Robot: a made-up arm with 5 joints.
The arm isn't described. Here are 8 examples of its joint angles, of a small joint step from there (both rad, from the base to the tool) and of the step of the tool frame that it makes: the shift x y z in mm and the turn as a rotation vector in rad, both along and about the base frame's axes.
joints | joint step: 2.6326 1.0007 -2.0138 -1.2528 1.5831 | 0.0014 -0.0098 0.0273 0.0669 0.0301
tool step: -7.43 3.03 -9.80 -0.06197 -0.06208 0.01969
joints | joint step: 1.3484 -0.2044 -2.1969 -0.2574 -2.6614 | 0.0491 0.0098 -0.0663 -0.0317 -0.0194
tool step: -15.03 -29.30 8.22 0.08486 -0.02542 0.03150
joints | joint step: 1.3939 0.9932 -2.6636 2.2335 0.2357 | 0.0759 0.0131 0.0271 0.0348 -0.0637
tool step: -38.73 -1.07 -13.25 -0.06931 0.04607 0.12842
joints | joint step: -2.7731 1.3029 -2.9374 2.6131 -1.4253 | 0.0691 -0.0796 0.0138 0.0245 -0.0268
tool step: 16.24 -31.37 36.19 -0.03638 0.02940 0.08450
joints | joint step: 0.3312 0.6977 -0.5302 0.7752 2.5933 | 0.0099 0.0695 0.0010 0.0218 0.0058
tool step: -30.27 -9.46 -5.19 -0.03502 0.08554 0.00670
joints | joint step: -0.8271 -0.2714 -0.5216 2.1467 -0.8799 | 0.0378 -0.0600 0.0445 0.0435 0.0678
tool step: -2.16 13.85 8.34 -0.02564 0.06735 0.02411
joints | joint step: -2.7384 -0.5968 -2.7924 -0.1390 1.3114 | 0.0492 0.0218 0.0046 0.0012 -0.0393
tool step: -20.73 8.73 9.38 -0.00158 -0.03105 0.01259
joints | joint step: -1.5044 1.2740 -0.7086 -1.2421 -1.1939 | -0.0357 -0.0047 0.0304 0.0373 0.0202
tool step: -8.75 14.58 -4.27 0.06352 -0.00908 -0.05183
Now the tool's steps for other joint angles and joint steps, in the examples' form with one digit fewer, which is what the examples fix.
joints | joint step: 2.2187 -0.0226 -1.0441 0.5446 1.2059 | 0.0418 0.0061 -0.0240 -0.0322 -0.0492
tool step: -20.2 -9.3 11.6 0.0552 0.0110 0.0838
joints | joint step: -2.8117 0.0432 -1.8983 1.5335 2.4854 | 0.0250 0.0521 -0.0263 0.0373 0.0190
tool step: -2.9 -14.7 -18.9 0.0161 -0.0613 0.0068
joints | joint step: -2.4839 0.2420 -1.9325 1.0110 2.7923 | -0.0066 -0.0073 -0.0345 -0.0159 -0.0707
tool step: 2.2 4.6 24.1 0.0014 0.0738 0.0471
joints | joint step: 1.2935 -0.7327 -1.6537 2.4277 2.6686 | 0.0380 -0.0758 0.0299 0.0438 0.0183
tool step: -13.3 -25.9 -0.3 0.0018 -0.0012 0.0197
